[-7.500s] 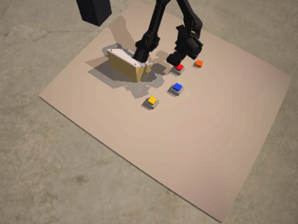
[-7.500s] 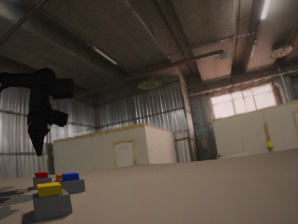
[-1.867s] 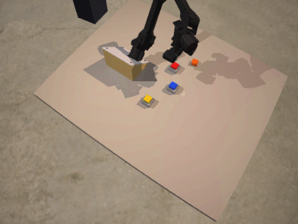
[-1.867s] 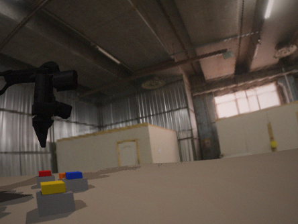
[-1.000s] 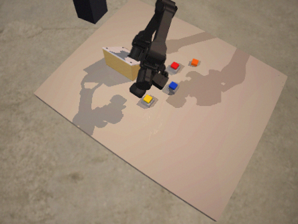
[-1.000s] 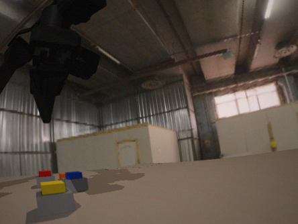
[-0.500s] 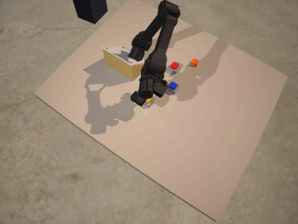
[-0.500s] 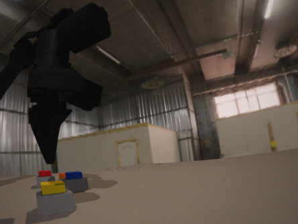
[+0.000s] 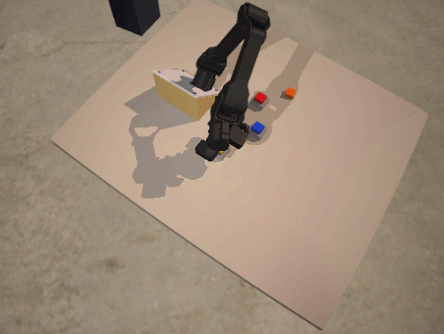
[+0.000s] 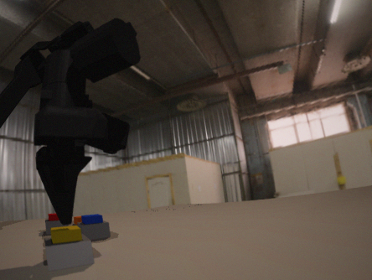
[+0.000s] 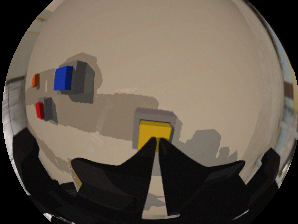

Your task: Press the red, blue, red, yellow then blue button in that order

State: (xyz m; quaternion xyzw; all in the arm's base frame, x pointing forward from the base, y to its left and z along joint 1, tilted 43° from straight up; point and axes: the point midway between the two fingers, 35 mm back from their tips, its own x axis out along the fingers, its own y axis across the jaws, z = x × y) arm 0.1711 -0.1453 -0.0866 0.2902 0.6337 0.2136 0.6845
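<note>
Right now the yellow button is 1 cm below my gripper tip. From my gripper tip the other things lie so: blue button: 13 cm to the left, 7 cm ahead, 1 cm below; red button: 25 cm to the left, 2 cm ahead, 1 cm below; small orange block: 34 cm to the left, 10 cm ahead, 3 cm below.
</note>
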